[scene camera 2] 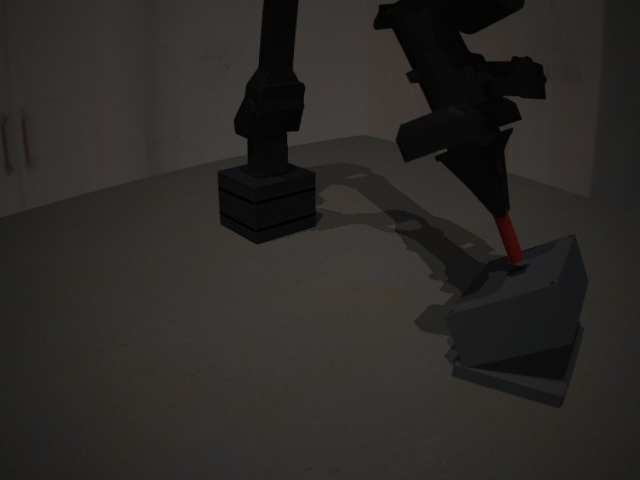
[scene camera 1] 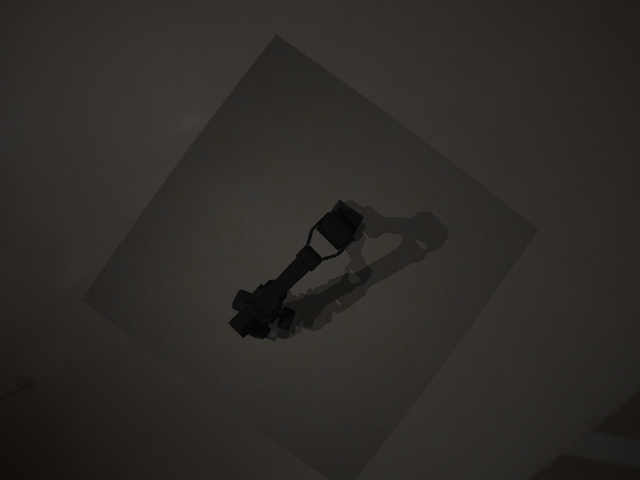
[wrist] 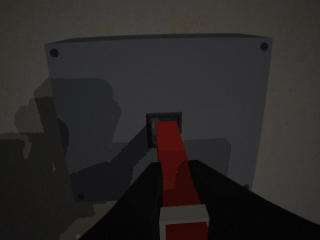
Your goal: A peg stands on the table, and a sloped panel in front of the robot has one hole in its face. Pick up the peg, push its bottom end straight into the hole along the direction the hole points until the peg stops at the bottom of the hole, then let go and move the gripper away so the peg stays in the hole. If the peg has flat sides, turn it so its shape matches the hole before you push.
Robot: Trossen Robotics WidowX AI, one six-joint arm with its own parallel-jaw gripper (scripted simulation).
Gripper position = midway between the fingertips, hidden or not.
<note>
The gripper [scene camera 2: 502, 214] holds a red square peg. Also in view: a grey sloped panel [wrist: 102, 86] and a flat grey base plate [scene camera 2: 544, 376].
The gripper is seen too in scene camera 1 [scene camera 1: 263, 314] and in the wrist view [wrist: 174, 171].
</note>
